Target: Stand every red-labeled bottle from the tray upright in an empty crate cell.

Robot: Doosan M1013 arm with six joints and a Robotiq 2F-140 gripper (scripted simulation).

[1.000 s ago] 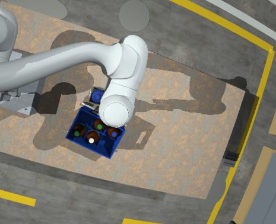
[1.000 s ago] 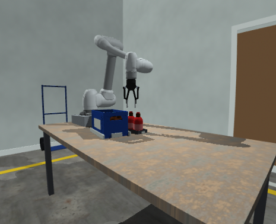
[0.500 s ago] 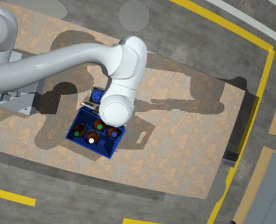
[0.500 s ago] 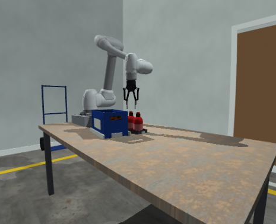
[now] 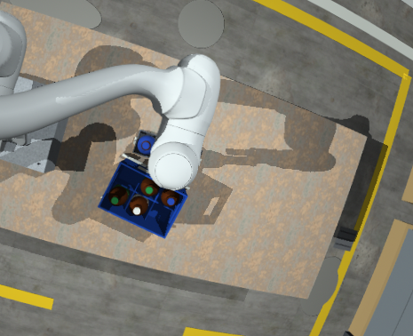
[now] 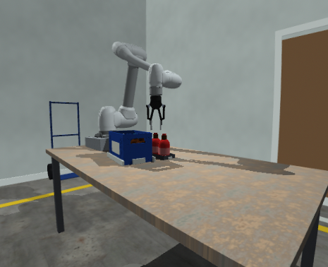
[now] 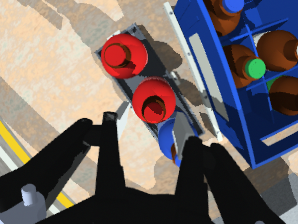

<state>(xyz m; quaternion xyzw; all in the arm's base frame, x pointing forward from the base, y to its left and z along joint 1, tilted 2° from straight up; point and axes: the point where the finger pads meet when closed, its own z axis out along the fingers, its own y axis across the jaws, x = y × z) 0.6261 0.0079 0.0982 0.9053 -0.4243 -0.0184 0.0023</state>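
My hand is 130 mm above the red bottle. From my hand the other things lie so: blue-capped bottle 130 mm below, 90 mm behind, 10 mm to the left; dark tray 200 mm below; red-labeled bottle 130 mm below, 90 mm ahead, 10 mm to the right.
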